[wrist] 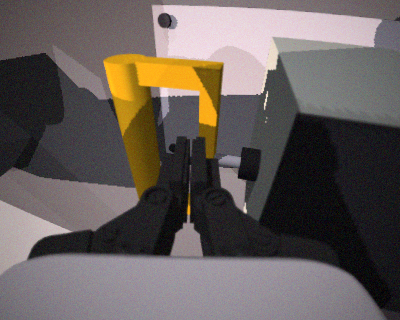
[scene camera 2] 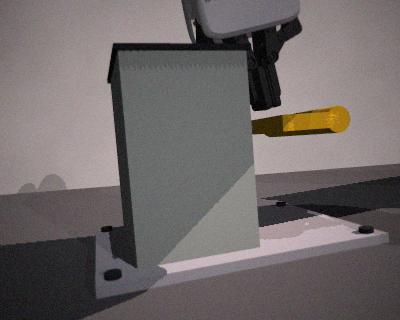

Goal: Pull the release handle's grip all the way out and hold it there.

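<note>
The release handle is a yellow frame with a thick round grip bar [scene camera 2: 317,120] [wrist: 135,125] on its outer side, away from the housing. A grey rod [wrist: 230,161] runs from the frame to a black collar on the housing's side. My gripper [scene camera 2: 266,108] [wrist: 191,157] is shut and empty. In the scene view its fingertips are a little above the handle, near the housing. In the wrist view they lie over the opening between the grip bar and the frame's inner bar, and they hide the near part of the frame.
The grey-green housing [scene camera 2: 190,150] [wrist: 345,85] with a black top [scene camera 2: 175,47] stands close beside the gripper. It is on a pale base plate [scene camera 2: 300,240] [wrist: 215,30] with black bolts [scene camera 2: 366,229] [wrist: 164,20] at its corners.
</note>
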